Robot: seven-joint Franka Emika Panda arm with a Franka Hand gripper.
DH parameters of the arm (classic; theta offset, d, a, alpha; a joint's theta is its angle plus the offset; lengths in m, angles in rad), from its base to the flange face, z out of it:
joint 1: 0 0.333 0 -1.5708
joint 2: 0 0 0 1.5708
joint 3: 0 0.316 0.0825 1.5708
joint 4: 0 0 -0.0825 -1.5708
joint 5: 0 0.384 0 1.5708
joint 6: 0 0 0.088 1.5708
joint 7: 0 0.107 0 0
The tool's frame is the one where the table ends.
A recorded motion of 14 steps. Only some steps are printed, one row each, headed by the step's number.
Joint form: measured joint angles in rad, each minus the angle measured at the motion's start. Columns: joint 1, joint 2, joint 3, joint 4, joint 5, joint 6, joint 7.
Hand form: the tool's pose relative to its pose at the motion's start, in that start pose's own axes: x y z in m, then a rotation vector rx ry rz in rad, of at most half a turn. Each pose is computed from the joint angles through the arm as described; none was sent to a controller.
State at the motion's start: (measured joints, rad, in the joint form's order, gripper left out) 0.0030 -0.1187 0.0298 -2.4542 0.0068 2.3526 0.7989
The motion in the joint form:
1: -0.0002 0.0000 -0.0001 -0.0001 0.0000 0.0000 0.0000
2: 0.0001 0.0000 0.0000 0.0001 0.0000 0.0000 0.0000
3: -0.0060 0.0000 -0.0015 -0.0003 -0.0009 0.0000 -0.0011
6: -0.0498 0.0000 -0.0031 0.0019 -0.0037 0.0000 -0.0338
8: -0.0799 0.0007 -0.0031 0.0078 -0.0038 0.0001 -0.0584
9: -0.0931 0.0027 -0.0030 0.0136 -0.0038 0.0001 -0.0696
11: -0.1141 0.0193 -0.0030 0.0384 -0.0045 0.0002 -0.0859
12: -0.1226 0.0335 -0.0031 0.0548 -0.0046 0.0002 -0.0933
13: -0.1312 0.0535 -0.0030 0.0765 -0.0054 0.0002 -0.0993
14: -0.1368 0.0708 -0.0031 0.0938 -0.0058 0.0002 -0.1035
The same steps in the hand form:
1: 0.0001 0.0001 0.0000 -0.0001 -0.0001 0.0003
2: 0.0000 -0.0001 0.0000 0.0001 0.0001 -0.0001
3: 0.0025 0.0025 0.0001 -0.0006 0.0002 0.0058
6: 0.0179 0.0173 -0.0008 -0.0009 0.0036 0.0165
8: 0.0287 0.0265 -0.0030 0.0022 0.0080 0.0219
9: 0.0342 0.0299 -0.0046 0.0045 0.0110 0.0237
11: 0.0467 0.0325 -0.0072 0.0093 0.0177 0.0279
12: 0.0534 0.0324 -0.0073 0.0107 0.0194 0.0290
13: 0.0614 0.0314 -0.0068 0.0116 0.0210 0.0309
14: 0.0675 0.0302 -0.0056 0.0115 0.0210 0.0321

